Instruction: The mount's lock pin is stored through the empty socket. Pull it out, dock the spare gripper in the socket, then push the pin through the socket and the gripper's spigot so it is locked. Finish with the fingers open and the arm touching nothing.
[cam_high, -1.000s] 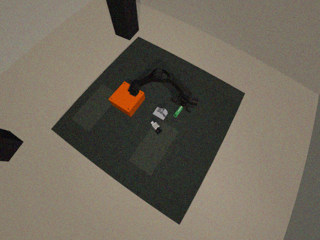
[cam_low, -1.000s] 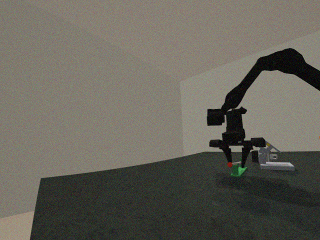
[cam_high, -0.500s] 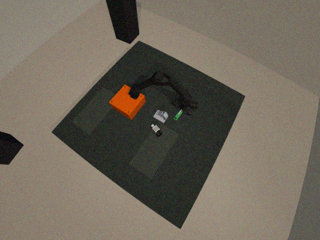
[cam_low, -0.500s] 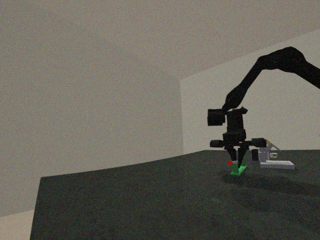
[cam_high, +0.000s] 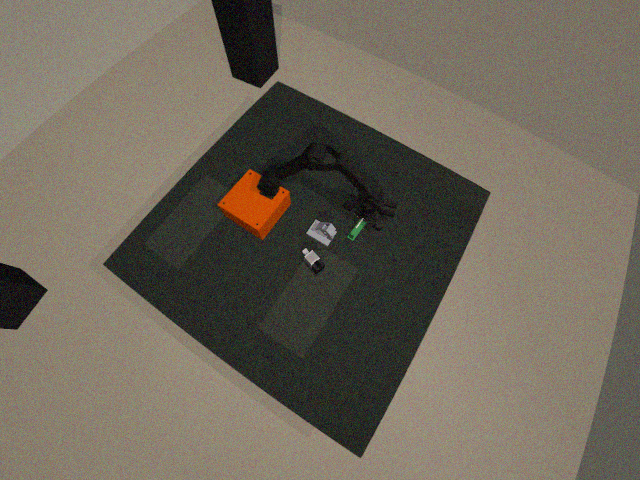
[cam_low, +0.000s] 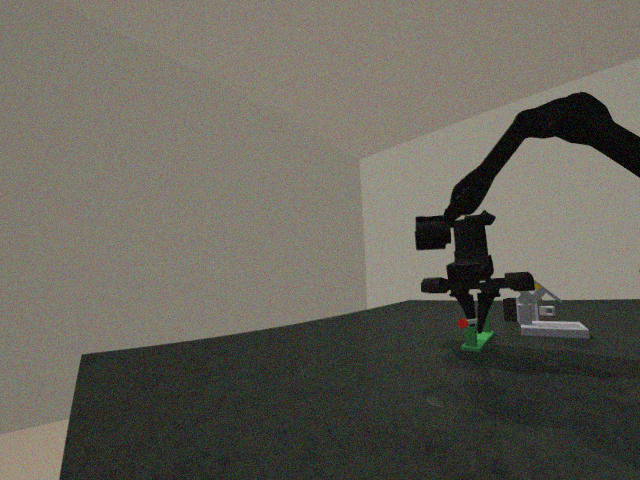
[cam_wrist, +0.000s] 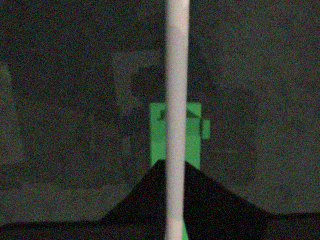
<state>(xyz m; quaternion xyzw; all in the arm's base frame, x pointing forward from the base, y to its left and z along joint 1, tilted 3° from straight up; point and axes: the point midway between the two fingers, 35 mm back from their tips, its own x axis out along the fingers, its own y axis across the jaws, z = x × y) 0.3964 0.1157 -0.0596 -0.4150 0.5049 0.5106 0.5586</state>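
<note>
My gripper tip is now 40 mm to the left of the green stand. Round my gripper tip: grey mount (140 mm to the right, 110 mm behind, 30 mm above); spare gripper (270 mm to the right, 110 mm behind, 10 mm above).
</note>
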